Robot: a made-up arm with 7 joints. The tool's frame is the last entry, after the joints.
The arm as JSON. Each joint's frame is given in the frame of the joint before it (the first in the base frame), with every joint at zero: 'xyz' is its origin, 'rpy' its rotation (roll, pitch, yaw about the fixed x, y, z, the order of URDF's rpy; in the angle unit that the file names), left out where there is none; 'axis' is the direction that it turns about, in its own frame. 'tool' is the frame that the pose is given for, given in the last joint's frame.
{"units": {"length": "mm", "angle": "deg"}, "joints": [
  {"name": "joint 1", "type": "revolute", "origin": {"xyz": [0.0, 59.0, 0.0]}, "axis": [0.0, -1.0, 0.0]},
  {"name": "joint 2", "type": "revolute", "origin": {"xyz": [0.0, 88.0, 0.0]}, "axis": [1.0, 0.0, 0.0]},
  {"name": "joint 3", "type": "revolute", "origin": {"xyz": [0.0, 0.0, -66.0]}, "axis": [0.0, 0.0, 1.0]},
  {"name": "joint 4", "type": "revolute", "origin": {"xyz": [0.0, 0.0, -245.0]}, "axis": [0.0, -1.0, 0.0]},
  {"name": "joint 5", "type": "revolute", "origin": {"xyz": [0.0, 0.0, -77.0]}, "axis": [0.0, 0.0, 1.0]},
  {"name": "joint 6", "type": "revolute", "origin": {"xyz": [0.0, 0.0, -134.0]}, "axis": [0.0, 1.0, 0.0]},
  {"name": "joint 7", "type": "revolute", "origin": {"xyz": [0.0, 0.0, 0.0]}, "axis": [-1.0, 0.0, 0.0]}
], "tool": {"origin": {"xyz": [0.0, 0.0, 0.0]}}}
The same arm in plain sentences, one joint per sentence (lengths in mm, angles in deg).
The arm has seven revolute joints in a row. What follows holds with every joint at zero, and every direction is one of the base frame's. Joint 1 is mounted 59 mm along +y from the base frame's origin and turns about -y. Joint 2 is mounted 88 mm along +y from joint 1 and turns about +x. Joint 3 is mounted 66 mm along -z from joint 2 and turns about +z. Joint 4 is mounted 245 mm along -z from joint 3 and turns about -y. Joint 5 is mounted 77 mm along -z from joint 4 and turns about +z. Joint 6 is mounted 134 mm along -z from joint 5 and turns about +y. Joint 7 is mounted at the same point as joint 6 and turns about -x. The tool frame, which is the frame that the pose is given for, is mounted at the same point as joint 7; its axes are parallel to the base frame's.
